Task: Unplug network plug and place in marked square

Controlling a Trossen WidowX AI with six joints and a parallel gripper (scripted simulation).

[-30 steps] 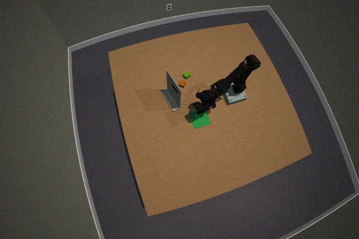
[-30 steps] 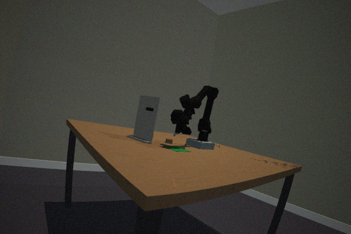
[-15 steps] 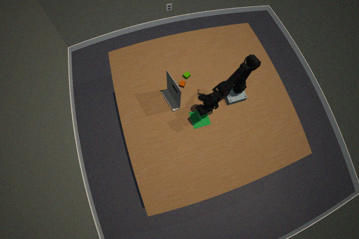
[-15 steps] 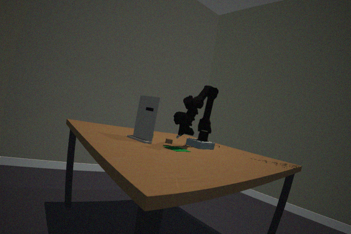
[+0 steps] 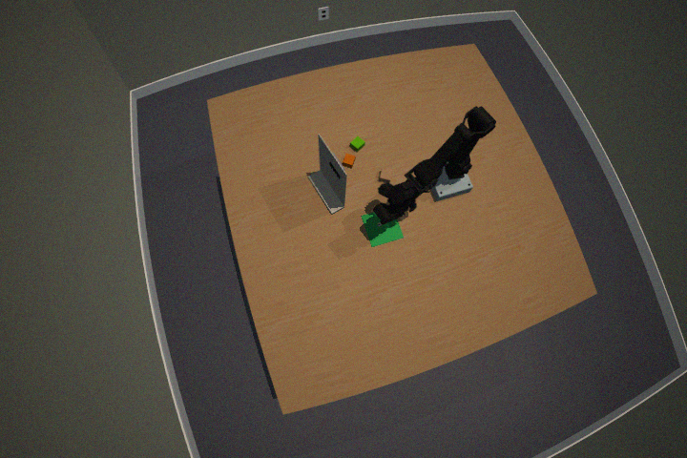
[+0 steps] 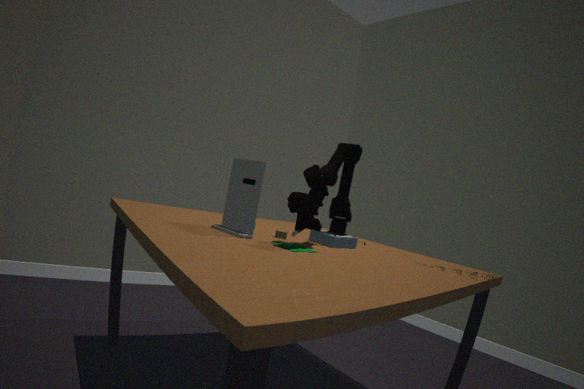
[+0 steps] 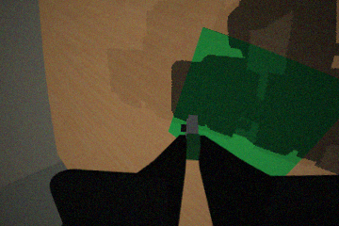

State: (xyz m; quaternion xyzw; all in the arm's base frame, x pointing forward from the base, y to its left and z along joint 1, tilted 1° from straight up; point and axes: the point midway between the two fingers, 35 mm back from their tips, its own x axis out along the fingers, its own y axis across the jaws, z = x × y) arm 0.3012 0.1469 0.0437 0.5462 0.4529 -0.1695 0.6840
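Now: the green marked square 1 cm behind my gripper tip, 1 cm to the right of it and 6 cm below it. Also, from my gripper tip: grey upright panel (14 cm ahead, 17 cm to the right, 6 cm above); network plug (1 cm ahead); brown block (6 cm behind, 19 cm to the right, 4 cm below).
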